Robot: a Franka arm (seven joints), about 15 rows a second.
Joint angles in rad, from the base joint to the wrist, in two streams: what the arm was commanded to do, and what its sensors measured. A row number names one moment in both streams.
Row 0, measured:
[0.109, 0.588, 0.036, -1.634, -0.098, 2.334, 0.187]
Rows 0 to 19, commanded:
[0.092, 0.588, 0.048, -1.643, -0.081, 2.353, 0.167]
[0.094, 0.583, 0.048, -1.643, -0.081, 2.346, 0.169]
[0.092, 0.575, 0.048, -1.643, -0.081, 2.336, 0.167]
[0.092, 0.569, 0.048, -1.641, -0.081, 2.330, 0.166]
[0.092, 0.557, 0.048, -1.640, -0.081, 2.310, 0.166]
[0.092, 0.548, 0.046, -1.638, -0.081, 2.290, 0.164]
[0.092, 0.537, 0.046, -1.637, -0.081, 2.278, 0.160]
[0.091, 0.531, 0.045, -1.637, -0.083, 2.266, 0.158]
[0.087, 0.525, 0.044, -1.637, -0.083, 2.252, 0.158]
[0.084, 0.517, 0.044, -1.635, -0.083, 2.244, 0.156]
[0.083, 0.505, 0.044, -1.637, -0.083, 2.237, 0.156]
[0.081, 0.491, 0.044, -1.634, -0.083, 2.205, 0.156]
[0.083, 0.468, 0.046, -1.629, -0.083, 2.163, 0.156]
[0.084, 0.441, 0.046, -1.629, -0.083, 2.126, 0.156]
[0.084, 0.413, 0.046, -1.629, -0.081, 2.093, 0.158]
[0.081, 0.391, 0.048, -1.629, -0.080, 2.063, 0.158]
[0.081, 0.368, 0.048, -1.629, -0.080, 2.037, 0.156]
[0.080, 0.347, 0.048, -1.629, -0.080, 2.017, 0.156]
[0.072, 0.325, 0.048, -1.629, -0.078, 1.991, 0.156]
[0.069, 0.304, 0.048, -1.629, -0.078, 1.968, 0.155]
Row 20, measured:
[0.094, 0.347, 0.036, -1.613, -0.098, 2.003, 0.187]
